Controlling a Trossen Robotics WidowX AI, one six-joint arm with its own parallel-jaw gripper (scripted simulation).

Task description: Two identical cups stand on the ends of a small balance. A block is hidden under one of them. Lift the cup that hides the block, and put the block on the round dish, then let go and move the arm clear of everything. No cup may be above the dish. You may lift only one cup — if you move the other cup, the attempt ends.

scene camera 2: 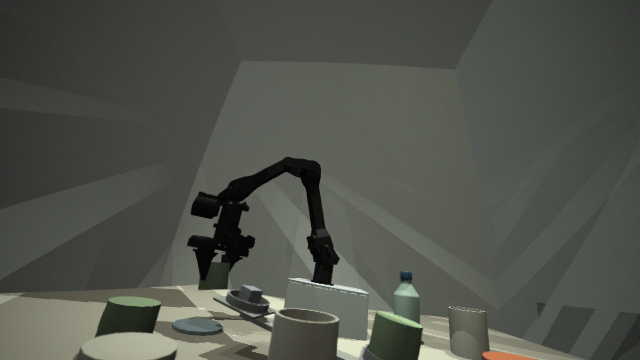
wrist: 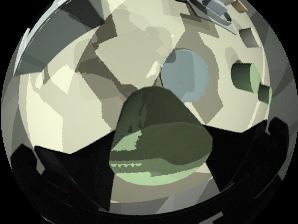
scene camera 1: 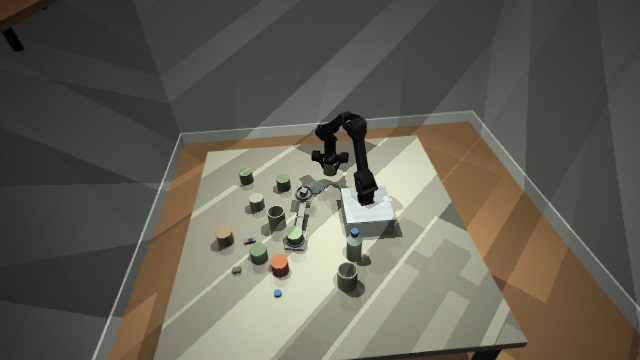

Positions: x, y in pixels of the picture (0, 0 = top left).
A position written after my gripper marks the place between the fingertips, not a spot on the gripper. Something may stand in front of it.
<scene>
My gripper (scene camera 2: 212, 280) carries a green cup (wrist: 158, 140).
</scene>
